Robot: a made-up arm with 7 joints. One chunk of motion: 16 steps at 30 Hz.
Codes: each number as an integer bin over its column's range. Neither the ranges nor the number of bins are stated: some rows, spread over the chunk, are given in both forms.
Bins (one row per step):
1: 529 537 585 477 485 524 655
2: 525 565 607 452 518 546 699
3: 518 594 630 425 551 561 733
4: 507 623 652 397 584 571 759
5: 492 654 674 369 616 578 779
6: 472 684 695 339 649 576 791
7: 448 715 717 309 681 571 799
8: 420 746 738 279 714 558 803
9: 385 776 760 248 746 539 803
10: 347 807 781 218 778 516 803
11: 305 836 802 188 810 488 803
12: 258 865 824 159 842 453 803
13: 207 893 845 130 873 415 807
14: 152 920 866 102 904 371 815
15: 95 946 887 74 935 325 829
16: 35 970 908 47 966 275 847
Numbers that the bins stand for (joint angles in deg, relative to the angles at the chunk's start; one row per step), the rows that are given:
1: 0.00 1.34 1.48 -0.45 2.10 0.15 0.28
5: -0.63 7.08 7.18 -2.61 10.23 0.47 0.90
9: -2.45 13.06 12.69 -5.04 18.30 0.24 1.02
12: -4.61 17.43 16.79 -6.82 24.26 -0.28 1.02
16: -8.40 22.58 22.17 -9.06 31.95 -1.35 1.24
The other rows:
2: -0.07 2.71 2.89 -0.95 4.15 0.28 0.50
3: -0.19 4.14 4.36 -1.49 6.20 0.37 0.67
4: -0.37 5.56 5.77 -2.05 8.24 0.43 0.80
6: -0.97 8.55 8.52 -3.21 12.28 0.46 0.96
7: -1.38 10.07 9.93 -3.81 14.26 0.43 1.00
8: -1.85 11.59 11.28 -4.41 16.31 0.35 1.02
10: -3.10 14.58 14.03 -5.64 20.28 0.10 1.02
11: -3.81 16.01 15.38 -6.24 22.27 -0.07 1.02
13: -5.48 18.80 18.13 -7.40 26.18 -0.51 1.04
14: -6.41 20.13 19.48 -7.96 28.10 -0.77 1.08
15: -7.38 21.40 20.82 -8.52 30.03 -1.05 1.15

